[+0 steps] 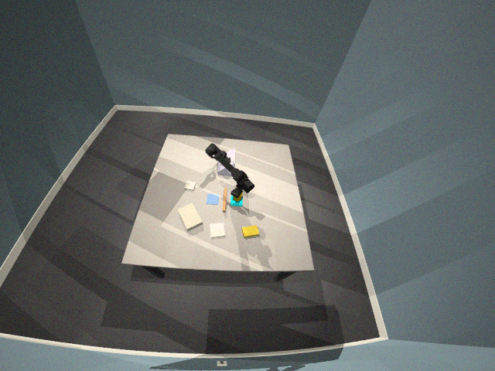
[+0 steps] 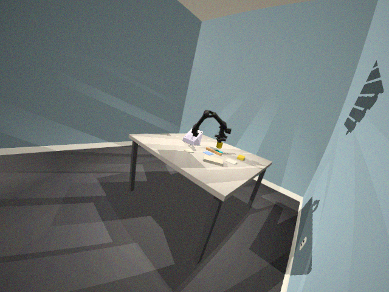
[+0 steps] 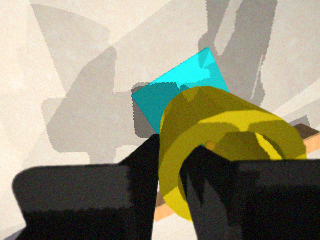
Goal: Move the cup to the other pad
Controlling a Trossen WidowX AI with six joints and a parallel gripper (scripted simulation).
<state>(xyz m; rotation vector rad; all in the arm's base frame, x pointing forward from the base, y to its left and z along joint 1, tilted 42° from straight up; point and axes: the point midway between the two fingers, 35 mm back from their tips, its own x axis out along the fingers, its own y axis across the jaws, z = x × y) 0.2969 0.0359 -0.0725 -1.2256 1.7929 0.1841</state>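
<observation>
Right now my gripper tip is 10 mm short of the wooden stick, 110 mm to the left of it and 80 mm above it. Round my gripper tip: yellow block 290 mm ahead, 50 mm to the left, 60 mm below; then light blue pad 210 mm to the right, 90 mm below; then yellow cup 20 mm ahead, 20 mm to the right.
</observation>
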